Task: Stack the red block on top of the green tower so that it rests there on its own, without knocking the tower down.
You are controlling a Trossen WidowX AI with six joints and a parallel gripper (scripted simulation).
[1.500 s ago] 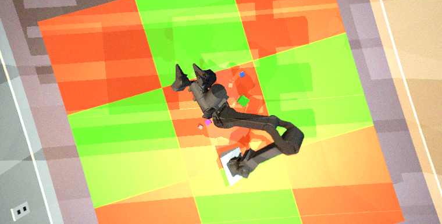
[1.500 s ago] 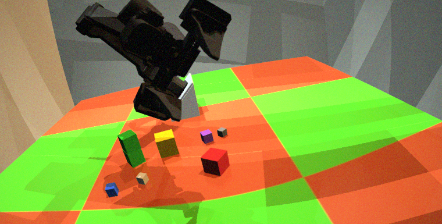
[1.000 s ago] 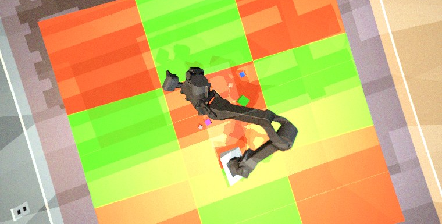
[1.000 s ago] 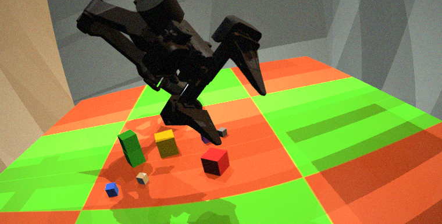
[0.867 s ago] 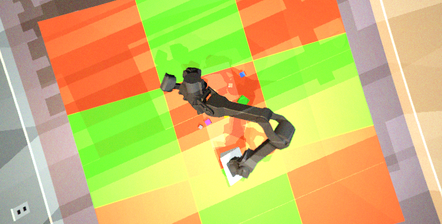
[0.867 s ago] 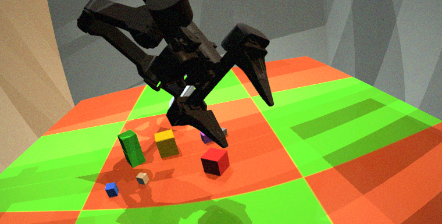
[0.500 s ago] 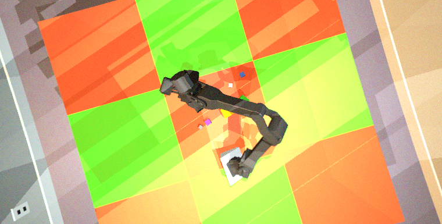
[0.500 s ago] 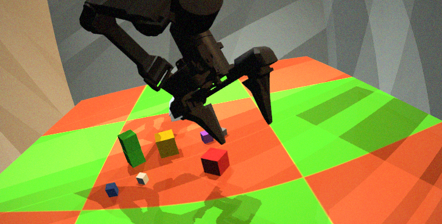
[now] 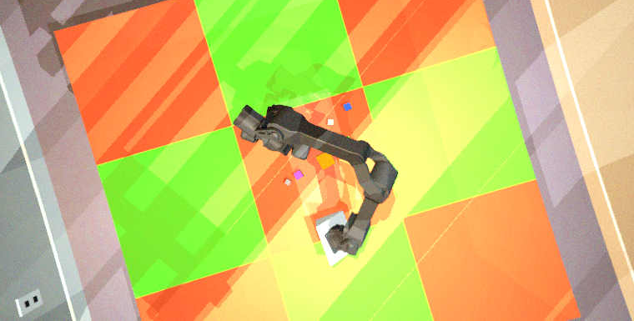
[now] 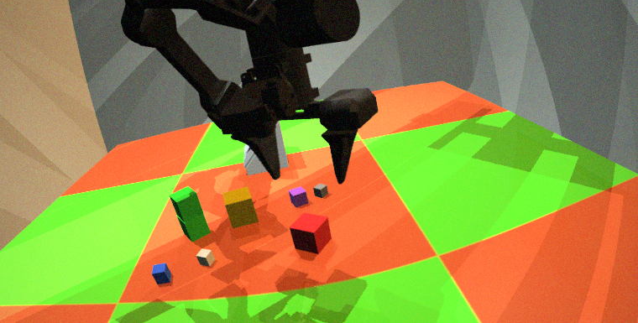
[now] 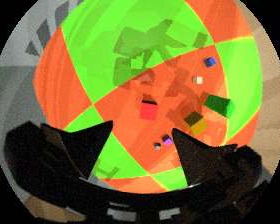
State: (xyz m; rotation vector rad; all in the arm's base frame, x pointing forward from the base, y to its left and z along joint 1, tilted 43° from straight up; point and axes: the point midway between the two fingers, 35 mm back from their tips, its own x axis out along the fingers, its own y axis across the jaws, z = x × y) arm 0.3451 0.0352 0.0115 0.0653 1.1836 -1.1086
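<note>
Now: gripper tip 80 mm above the red block, 10 mm to the left of it and 10 mm past it. Round my gripper tip: yellow block: 120 mm behind, 100 mm to the right, 80 mm below; purple cube: 130 mm behind, 90 mm below; grey cube: 130 mm behind, 90 mm below, 40 mm to the left.
</note>
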